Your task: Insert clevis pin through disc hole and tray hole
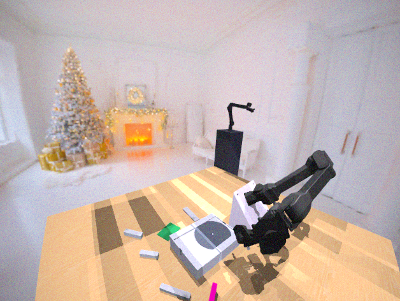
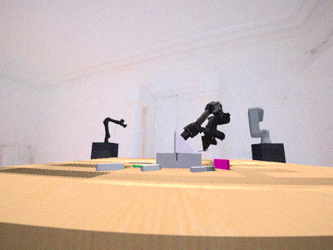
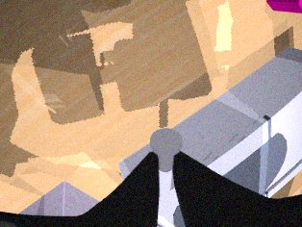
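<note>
My gripper tip is now 5 cm short of the grey aluminium disc, 13 cm to the left of it and 2 cm above it. Also, from my gripper tip: magenta block: 20 cm ahead, 4 cm to the left, 5 cm below; steel tray: 8 cm ahead, 14 cm to the right, 3 cm below; steel clevis pin: 1 cm to the right.
</note>
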